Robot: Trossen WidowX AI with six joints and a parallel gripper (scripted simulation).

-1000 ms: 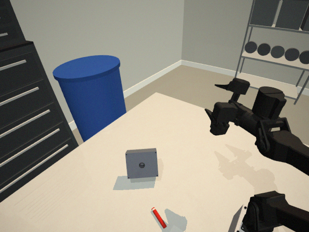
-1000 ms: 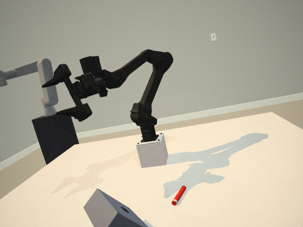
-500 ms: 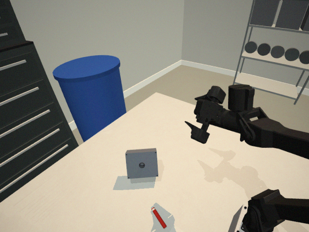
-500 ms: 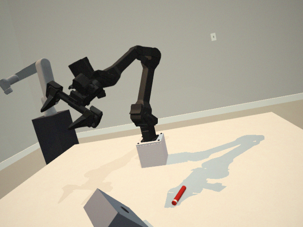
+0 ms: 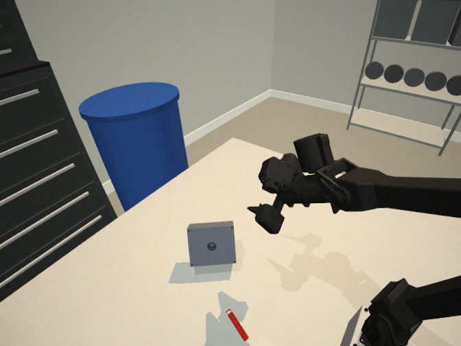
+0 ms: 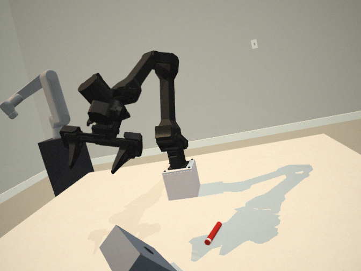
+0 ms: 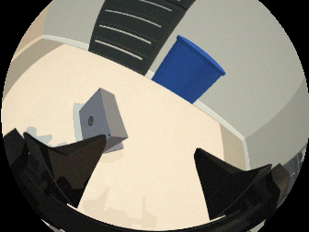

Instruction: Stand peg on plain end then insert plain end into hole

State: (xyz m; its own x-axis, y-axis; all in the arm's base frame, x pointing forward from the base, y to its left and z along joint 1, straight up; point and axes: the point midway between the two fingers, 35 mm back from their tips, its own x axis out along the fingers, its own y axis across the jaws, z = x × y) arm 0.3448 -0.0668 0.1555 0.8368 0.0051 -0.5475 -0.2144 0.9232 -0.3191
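The red peg lies 9 cm behind my gripper tip, 20 cm to the left of it and 23 cm below it. The rest, counted from my gripper tip: grey sloped panel: 8 cm ahead, 10 cm to the left, 17 cm below.
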